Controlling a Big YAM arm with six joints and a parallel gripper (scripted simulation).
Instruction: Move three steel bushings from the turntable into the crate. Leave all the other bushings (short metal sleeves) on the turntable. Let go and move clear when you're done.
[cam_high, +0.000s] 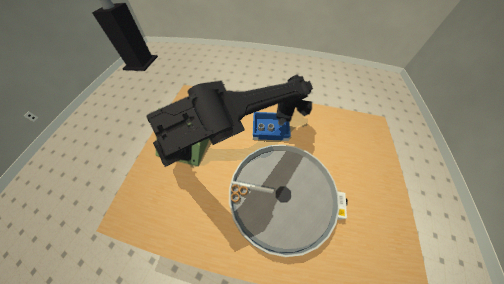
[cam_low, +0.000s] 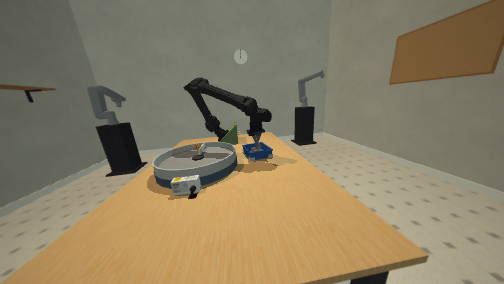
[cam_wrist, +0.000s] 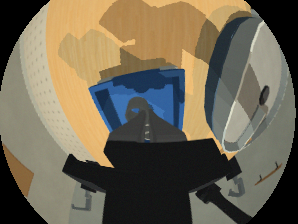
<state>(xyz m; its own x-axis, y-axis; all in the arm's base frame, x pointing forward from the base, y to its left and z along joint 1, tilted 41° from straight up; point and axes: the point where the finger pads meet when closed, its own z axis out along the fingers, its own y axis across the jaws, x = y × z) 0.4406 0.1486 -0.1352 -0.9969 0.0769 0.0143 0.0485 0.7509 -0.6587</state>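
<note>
Now: the blue crate 50 mm behind my hand, 10 mm to the left of it and 60 mm below it. Round my hand: grey turntable (30 mm ahead, 340 mm to the right, 30 mm below).
</note>
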